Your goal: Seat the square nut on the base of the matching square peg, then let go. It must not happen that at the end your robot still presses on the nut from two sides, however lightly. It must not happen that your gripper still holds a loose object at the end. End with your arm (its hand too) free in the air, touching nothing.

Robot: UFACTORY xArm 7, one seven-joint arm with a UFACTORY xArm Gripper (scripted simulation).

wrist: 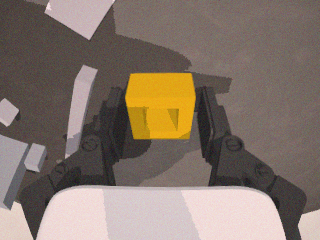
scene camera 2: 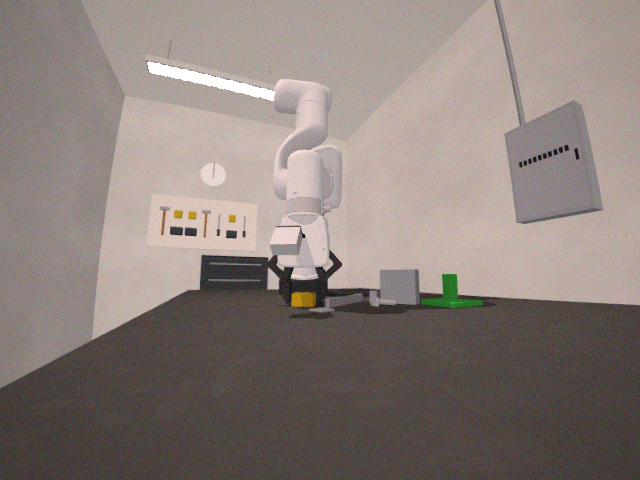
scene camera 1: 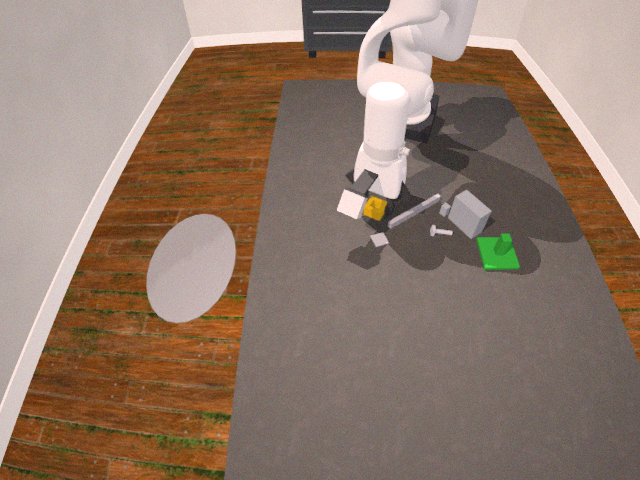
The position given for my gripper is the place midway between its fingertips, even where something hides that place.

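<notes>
Gripper, mine, (scene camera 2: 303,303), (wrist: 162,102) and (scene camera 1: 375,209). Grey block (scene camera 2: 402,286) and (scene camera 1: 469,214). Grey bar (wrist: 84,82).
</notes>
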